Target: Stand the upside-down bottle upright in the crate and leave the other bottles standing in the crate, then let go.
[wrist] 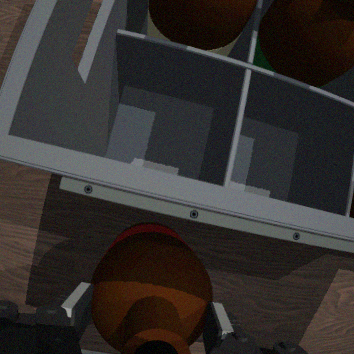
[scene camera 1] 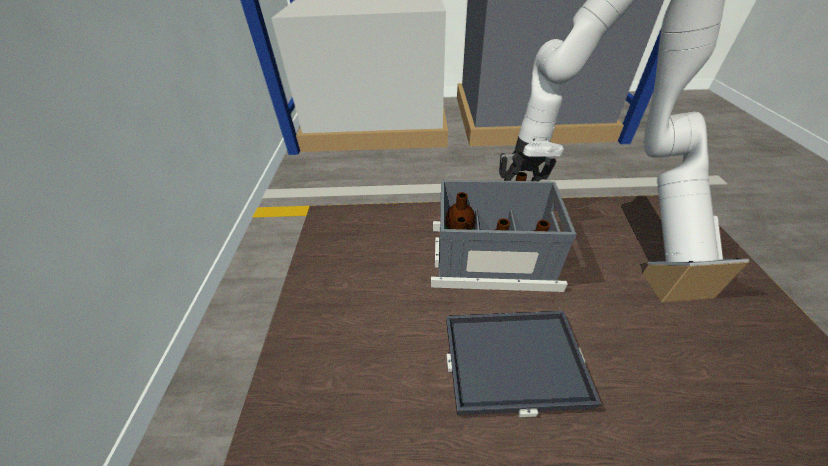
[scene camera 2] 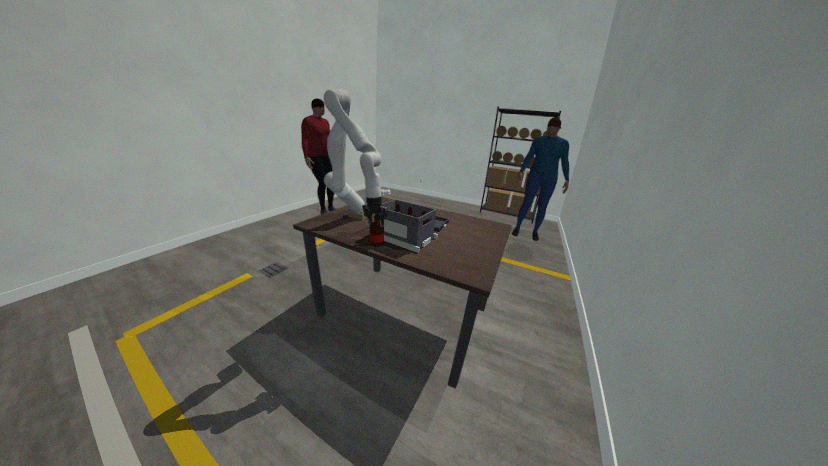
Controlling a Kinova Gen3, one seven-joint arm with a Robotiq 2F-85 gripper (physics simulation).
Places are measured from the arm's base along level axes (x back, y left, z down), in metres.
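Pixels of known places: gripper, between the fingertips: (wrist: 148, 309) (scene camera 2: 376, 225); arm's base, origin of its link: (scene camera 1: 691, 260) (scene camera 2: 358, 205).
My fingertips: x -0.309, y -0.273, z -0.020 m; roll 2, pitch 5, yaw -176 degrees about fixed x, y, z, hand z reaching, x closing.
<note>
Ahead of a thing's pixels: the offset from my fingertips to its top centre. "spot": to the spot under its first point. Level surfaces: height alone.
A brown bottle with a red label {dx -0.001, dy +0.002, dz -0.054 m} (scene camera 1: 521, 175) (scene camera 2: 377, 235) (wrist: 150, 280) stands upright on the table outside the grey crate {dx -0.095, dy +0.141, dz -0.074 m} (scene camera 1: 509, 240) (scene camera 2: 423, 232) (wrist: 55, 150), close to its far long wall in scene camera 1. My gripper (scene camera 1: 526, 175) (scene camera 2: 376, 218) (wrist: 148, 309) is shut on this bottle, with a pad against each side of its body. Several brown bottles, such as one at the left (scene camera 1: 461, 213) and one at the right (scene camera 1: 542, 225), stand neck up in the crate. Two compartments beside the held bottle are empty in the wrist view. The crate's low parts are hidden in the scene views.
White strips (scene camera 1: 498, 283) (wrist: 245, 225) run along the crate's base on the wooden table {dz +0.101 m} (scene camera 1: 347, 358) (scene camera 2: 463, 254). A shallow dark tray {spot: dx -0.108, dy +0.419, dz +0.096 m} (scene camera 1: 521, 358) lies in front of the crate. Two people (scene camera 2: 315, 136) (scene camera 2: 547, 162) stand beyond the table, one by a shelf rack (scene camera 2: 528, 111).
</note>
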